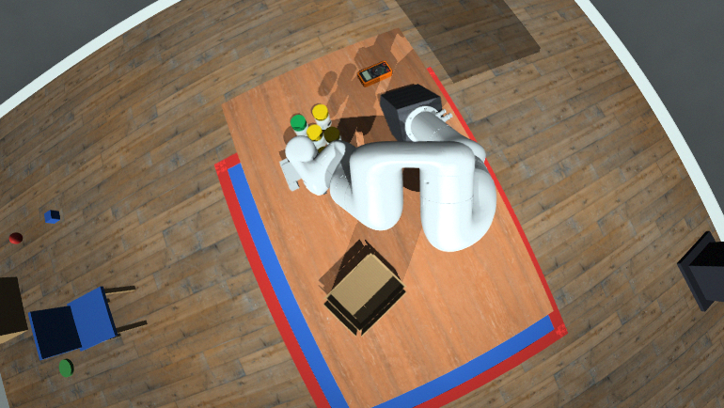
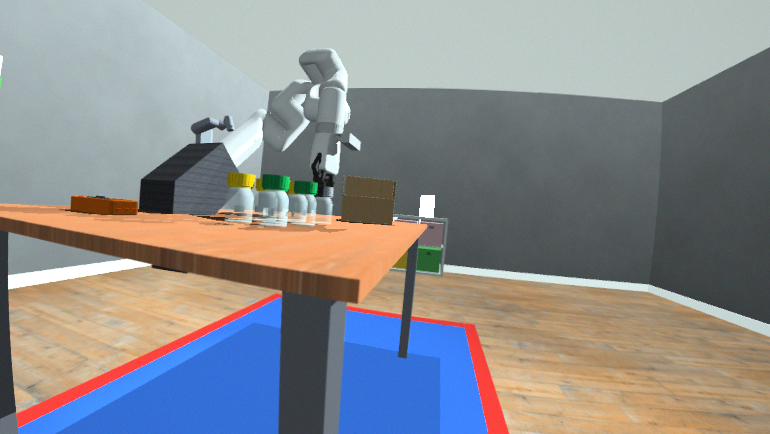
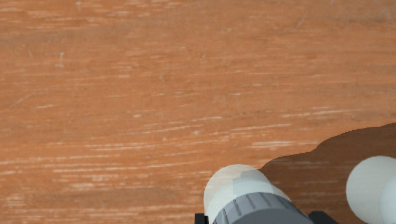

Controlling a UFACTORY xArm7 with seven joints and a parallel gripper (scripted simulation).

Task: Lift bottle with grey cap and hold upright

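Right now the grey-capped bottle is 40 mm below my hand. Also, from my hand: red-capped bottle (80 mm behind, 20 mm to the left, 40 mm below); orange meter (400 mm behind, 280 mm to the right, 80 mm below).
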